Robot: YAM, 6 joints.
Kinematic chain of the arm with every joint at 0, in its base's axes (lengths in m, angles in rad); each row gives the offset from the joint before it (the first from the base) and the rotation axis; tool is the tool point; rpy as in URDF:
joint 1: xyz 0 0 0.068 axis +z
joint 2: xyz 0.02 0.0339 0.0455 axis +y
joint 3: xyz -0.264 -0.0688 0 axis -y
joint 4: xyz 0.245 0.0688 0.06 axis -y
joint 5: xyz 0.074 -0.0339 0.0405 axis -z
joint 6: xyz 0.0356 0 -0.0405 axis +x
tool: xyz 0 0 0 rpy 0 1.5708 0
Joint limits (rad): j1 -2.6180..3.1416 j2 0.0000..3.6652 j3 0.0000..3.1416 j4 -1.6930..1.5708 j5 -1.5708..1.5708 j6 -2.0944..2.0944
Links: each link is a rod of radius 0.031 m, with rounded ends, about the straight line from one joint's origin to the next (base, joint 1, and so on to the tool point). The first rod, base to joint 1, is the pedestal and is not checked.
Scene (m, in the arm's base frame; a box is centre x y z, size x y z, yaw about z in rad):
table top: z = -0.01
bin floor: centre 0.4 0.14 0 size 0.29 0.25 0.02 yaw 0.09
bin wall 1: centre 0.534 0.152 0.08 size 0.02 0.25 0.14 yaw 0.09
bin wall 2: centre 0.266 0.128 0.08 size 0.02 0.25 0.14 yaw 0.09
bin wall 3: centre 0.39 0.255 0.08 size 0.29 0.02 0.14 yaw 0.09
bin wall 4: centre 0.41 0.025 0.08 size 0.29 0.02 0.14 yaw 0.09
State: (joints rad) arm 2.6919 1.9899 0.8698 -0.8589 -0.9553 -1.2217
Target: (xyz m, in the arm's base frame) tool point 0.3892 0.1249 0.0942
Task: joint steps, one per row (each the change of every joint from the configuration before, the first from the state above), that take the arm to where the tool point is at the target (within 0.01 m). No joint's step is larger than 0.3 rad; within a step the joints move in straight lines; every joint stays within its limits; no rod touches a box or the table.
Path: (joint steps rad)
1: -0.2715 -0.0156 0.0765 0.0307 0.0174 0.0000
2: -0.2716 -0.0157 0.0766 0.0307 0.0174 0.0000
3: -0.2715 -0.0156 0.0765 0.0307 0.0175 0.0000
4: -0.2715 -0.0157 0.0765 0.0307 0.0174 0.0000
5: -0.2716 -0.0156 0.0765 0.0307 0.0174 0.0000
6: -0.2715 -0.0157 0.0766 0.0308 0.0174 0.0000
7: -0.2715 -0.0156 0.0765 0.0307 0.0175 0.0000
8: -0.2716 -0.0156 0.0765 0.0307 0.0174 0.0000
9: -0.2715 -0.0157 0.0766 0.0307 0.0174 0.0000
10: 0.0007 0.1772 -0.0790 0.0010 0.0108 0.0000
11: 0.0006 0.1772 -0.0789 0.0010 0.0108 0.0000

